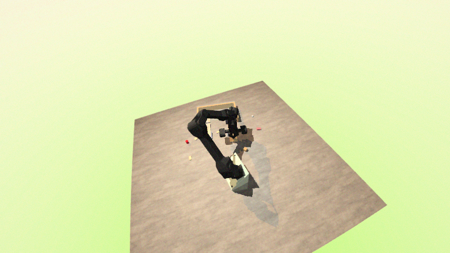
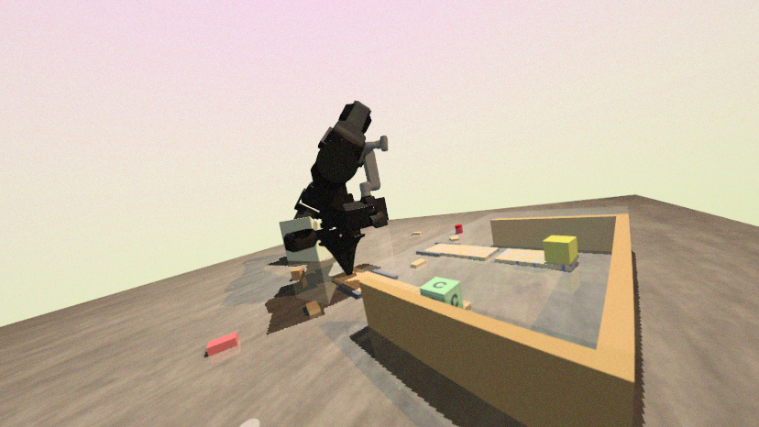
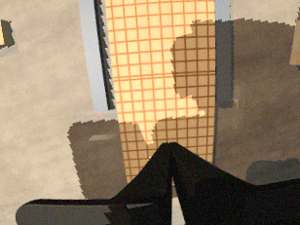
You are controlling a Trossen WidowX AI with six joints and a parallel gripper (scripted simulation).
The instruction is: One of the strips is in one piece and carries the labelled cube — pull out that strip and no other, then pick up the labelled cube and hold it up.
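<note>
The orange gridded strip lies 10 cm ahead of my gripper tip and 2 cm to the right of it. Round my gripper tip: green labelled cube 21 cm ahead, 5 cm to the right, 2 cm above.
</note>
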